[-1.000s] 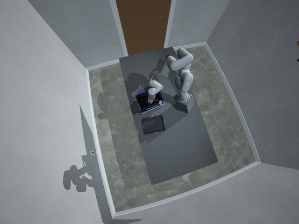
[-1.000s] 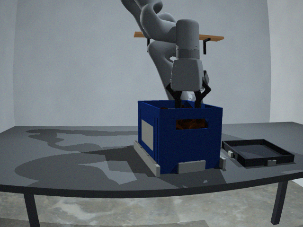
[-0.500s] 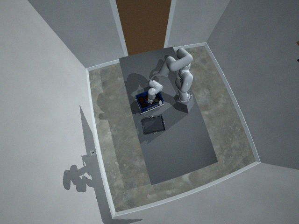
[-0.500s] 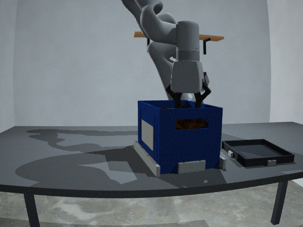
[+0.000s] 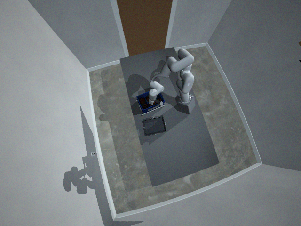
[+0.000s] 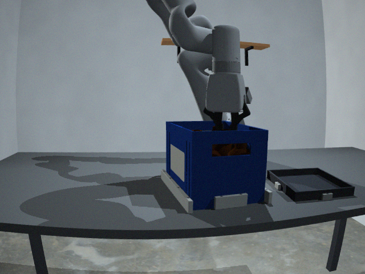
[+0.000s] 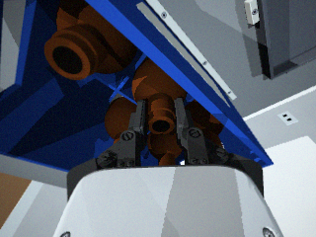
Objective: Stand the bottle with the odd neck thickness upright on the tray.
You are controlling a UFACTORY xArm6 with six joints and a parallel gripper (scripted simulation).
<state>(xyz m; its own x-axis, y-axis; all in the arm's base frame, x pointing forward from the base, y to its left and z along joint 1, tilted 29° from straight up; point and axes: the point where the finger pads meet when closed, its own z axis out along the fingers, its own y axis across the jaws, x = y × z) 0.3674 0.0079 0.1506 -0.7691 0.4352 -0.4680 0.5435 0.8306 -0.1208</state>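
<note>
The blue crate is 10 mm ahead of my hand, 40 mm to the right of it and 70 mm below it. From my hand the other things lie so: bottle (20 mm ahead, 80 mm to the right, 70 mm below); then dark tray (30 mm ahead, 250 mm to the left, 150 mm below).
</note>
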